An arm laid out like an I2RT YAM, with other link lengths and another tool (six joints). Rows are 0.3 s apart.
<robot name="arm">
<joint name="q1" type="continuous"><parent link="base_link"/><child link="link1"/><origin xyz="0 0 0.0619" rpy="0 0 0"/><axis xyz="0 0 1"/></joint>
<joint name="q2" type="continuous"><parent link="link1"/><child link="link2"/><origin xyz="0.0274 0.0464 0.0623" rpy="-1.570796 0 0"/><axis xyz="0 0 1"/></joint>
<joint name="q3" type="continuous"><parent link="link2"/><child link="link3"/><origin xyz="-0.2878 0 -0.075" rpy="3.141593 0 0"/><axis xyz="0 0 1"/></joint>
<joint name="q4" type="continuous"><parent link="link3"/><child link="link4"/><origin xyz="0.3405 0.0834 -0.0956" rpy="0 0 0"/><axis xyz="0 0 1"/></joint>
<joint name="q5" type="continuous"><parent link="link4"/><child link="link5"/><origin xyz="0.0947 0.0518 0.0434" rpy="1.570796 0 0"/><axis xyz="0 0 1"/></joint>
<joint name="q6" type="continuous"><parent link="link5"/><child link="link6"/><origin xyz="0.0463 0 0.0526" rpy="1.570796 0 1.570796"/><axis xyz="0 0 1"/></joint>
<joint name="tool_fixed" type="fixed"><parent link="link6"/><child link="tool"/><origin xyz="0.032 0.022 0.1" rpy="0.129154 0 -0.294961"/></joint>
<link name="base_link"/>
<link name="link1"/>
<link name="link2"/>
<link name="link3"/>
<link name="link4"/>
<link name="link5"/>
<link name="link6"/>
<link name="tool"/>
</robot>
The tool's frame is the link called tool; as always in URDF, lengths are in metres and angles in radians. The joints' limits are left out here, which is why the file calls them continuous.
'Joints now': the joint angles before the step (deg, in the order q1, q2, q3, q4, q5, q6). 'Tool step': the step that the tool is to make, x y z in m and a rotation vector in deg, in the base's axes. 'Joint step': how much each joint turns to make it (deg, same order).
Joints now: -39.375, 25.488, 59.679, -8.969, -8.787, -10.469
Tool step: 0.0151, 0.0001, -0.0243, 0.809, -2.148, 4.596
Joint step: 0.003, -2.537, -6.763, 6.075, -3.248, 3.872
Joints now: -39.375, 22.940, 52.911, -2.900, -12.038, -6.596
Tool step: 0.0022, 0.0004, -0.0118, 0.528, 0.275, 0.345
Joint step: 0.598, -1.320, -2.110, 0.264, 0.332, 0.099
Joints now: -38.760, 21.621, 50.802, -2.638, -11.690, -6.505
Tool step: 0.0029, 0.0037, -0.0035, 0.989, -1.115, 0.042
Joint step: 3.301, -0.352, -0.964, 0.877, 3.568, -0.159
